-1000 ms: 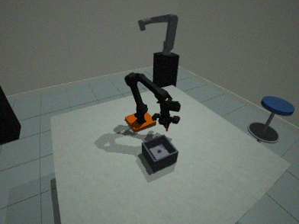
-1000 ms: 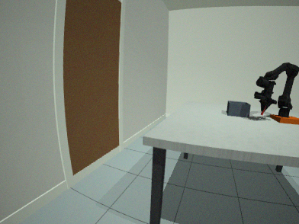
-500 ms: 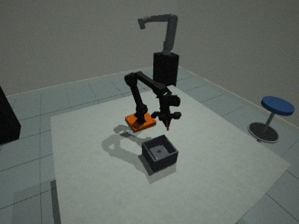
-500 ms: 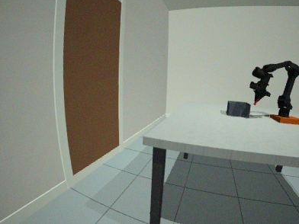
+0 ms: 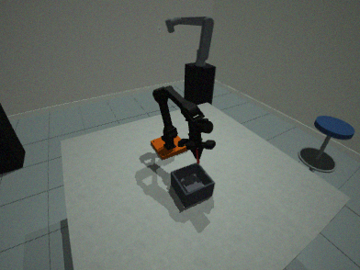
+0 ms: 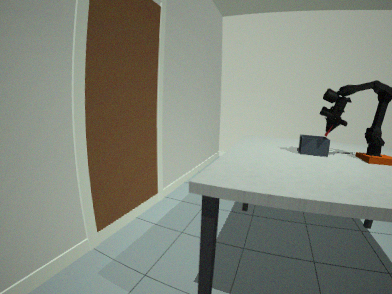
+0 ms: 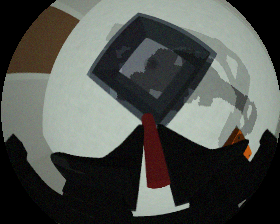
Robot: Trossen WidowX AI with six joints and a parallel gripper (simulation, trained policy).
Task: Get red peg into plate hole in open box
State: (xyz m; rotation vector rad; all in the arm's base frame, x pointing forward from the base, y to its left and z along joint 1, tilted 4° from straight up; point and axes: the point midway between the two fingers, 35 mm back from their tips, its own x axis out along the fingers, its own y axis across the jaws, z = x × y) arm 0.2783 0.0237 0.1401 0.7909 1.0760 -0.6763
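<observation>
Right now my gripper tip is 60 mm short of the grey plate, 70 mm to the left of it and 90 mm above it. From my gripper tip the other things lie so: red peg 10 mm behind, 10 mm above; dark box 60 mm ahead, 70 mm to the right, 110 mm below.
</observation>
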